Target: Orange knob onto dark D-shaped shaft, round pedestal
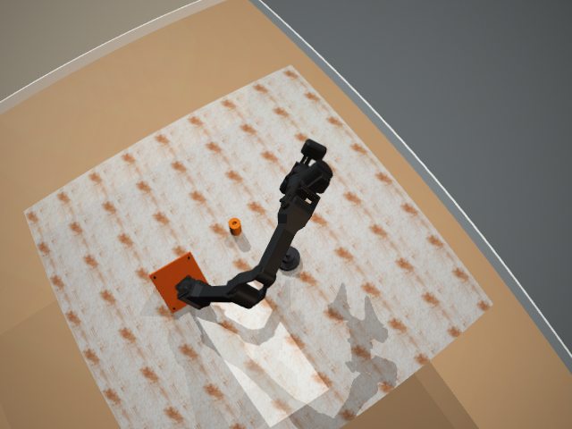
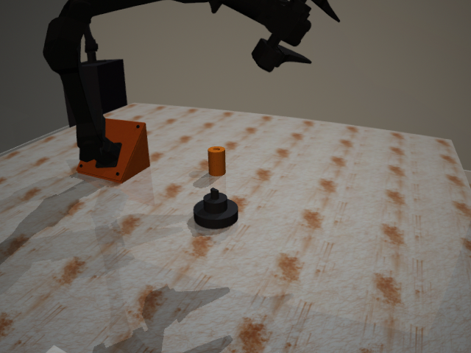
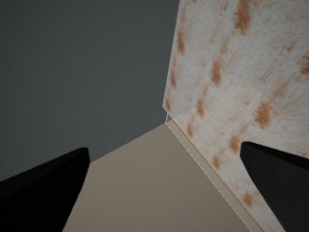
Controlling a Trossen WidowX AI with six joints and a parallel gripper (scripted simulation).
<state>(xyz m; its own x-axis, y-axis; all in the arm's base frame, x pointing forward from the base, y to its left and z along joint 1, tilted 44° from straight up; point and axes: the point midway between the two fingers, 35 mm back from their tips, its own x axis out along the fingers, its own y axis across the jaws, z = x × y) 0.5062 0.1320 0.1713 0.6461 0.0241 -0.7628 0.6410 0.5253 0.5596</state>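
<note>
The orange knob is 29 cm below my gripper tip, 24 cm behind it and 7 cm to the left of it. Also, from my gripper tip: dark round pedestal (29 cm below, 17 cm behind, 13 cm to the right).
</note>
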